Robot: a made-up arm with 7 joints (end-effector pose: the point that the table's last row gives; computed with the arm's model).
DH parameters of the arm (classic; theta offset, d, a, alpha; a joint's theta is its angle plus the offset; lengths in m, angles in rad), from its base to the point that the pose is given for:
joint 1: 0 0.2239 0 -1.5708
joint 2: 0 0 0 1.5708
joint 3: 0 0.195 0.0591 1.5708
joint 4: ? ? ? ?
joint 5: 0 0.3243 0 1.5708
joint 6: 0 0 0.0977 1.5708
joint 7: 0 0 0 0
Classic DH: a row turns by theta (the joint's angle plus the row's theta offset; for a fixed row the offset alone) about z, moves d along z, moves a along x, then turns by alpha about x.
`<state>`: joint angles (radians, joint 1 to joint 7).
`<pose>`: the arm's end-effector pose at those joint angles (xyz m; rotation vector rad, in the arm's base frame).
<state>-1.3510 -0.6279 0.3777 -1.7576 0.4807 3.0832 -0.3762</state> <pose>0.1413 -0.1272 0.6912 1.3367 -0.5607 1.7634</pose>
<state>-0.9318 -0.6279 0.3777 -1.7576 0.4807 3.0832 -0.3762</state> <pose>0.1808 -0.0587 0.6912 1.5355 -0.2915 2.0943</pose>
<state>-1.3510 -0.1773 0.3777 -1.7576 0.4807 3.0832 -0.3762</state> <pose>0.1823 -0.3107 0.5771 1.7088 -0.9302 1.6186</pose>
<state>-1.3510 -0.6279 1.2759 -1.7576 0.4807 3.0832 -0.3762</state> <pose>0.3643 0.1191 0.5521 1.9697 0.3568 1.8286</pose>
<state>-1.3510 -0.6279 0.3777 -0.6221 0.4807 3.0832 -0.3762</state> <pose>-0.0437 0.2141 0.7501 0.2466 0.2006 2.1828</pose>
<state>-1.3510 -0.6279 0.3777 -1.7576 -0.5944 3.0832 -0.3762</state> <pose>0.2254 -0.0805 0.6645 1.2503 0.1238 0.8336</pose>
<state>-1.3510 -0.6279 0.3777 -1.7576 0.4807 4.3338 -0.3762</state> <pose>0.1148 -0.0650 0.5990 -0.0943 -0.2471 1.9013</pose>
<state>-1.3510 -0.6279 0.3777 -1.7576 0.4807 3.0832 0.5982</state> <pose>0.1413 -0.1272 0.6912 1.1217 -1.3691 2.5002</pose>
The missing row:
joint 4: 0 0 -0.0697 -1.5708
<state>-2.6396 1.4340 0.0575 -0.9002 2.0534 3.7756 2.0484</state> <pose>-0.3923 -0.1522 0.0281 -2.7729 1.0045 1.0252</pose>
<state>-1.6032 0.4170 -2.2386 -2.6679 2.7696 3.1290 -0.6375</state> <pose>-0.1204 0.1786 0.1870 -2.3108 -0.4636 0.3035</pose>
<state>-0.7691 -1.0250 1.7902 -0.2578 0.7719 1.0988 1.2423</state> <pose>-0.3098 0.4635 0.4871 -2.8893 -0.9640 -0.6019</pose>
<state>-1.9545 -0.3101 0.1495 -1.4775 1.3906 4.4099 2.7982</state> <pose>-0.0550 -0.1729 0.5876 0.9686 -0.9772 -1.3710</pose>
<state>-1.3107 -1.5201 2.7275 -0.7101 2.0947 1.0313 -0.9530</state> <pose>-0.0887 0.5747 0.0036 -0.5008 -1.2875 1.3001</pose>
